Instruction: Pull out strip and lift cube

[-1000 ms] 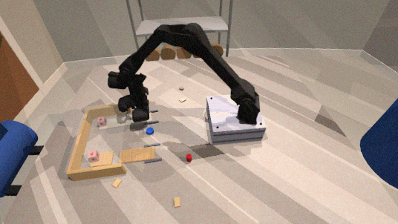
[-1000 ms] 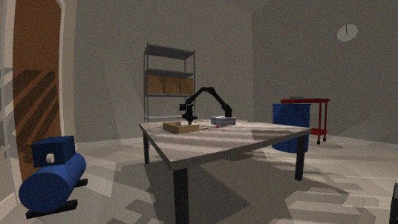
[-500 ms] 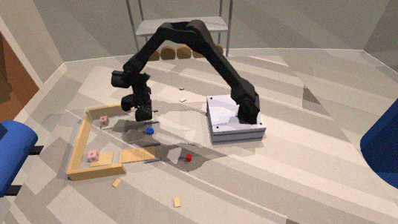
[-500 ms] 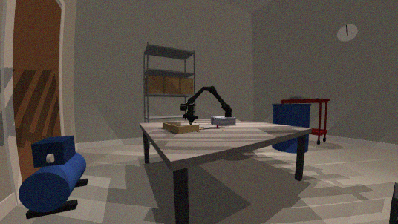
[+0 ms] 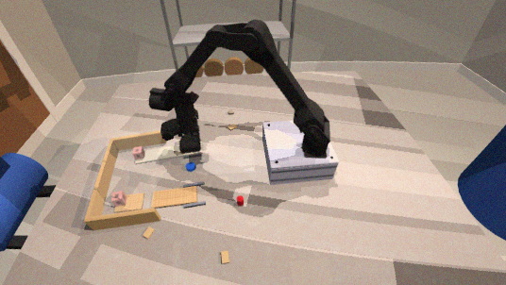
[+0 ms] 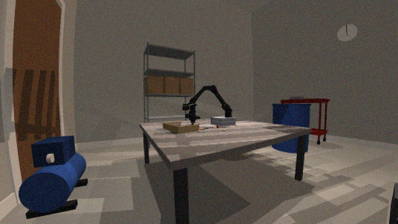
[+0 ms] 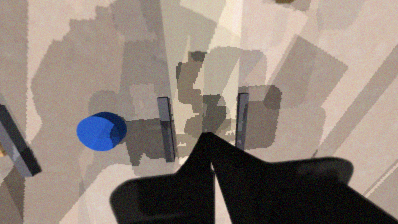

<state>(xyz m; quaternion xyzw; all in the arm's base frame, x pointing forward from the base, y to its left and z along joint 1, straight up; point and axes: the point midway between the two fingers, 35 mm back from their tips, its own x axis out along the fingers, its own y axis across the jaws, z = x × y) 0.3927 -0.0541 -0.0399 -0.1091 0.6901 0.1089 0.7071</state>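
My gripper tip is 1 cm past the blue disc and 9 cm to the right of it. From my gripper tip the other things lie so: red cylinder: 19 cm behind, 20 cm to the left.
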